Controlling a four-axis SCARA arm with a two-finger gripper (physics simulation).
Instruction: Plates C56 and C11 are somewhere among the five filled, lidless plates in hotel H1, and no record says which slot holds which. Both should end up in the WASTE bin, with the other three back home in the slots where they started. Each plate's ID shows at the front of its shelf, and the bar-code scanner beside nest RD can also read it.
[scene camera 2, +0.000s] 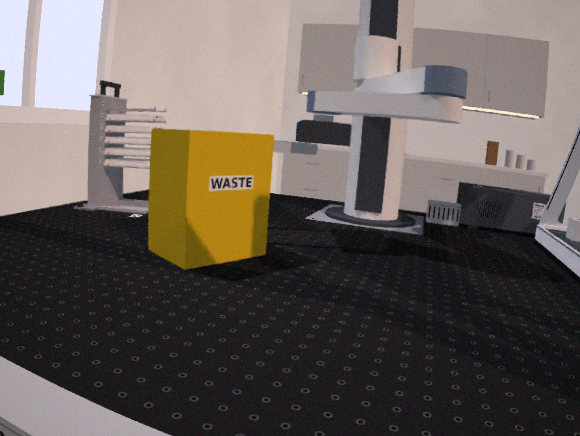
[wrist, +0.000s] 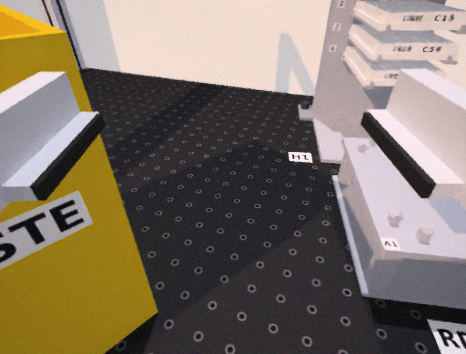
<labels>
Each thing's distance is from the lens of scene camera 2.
hotel H1 (scene camera 2: 105, 184): 110 cm
dark grey box (scene camera 2: 519, 204): 122 cm
The marked spots on the hotel H1 and the dark grey box are 110 cm apart.
</labels>
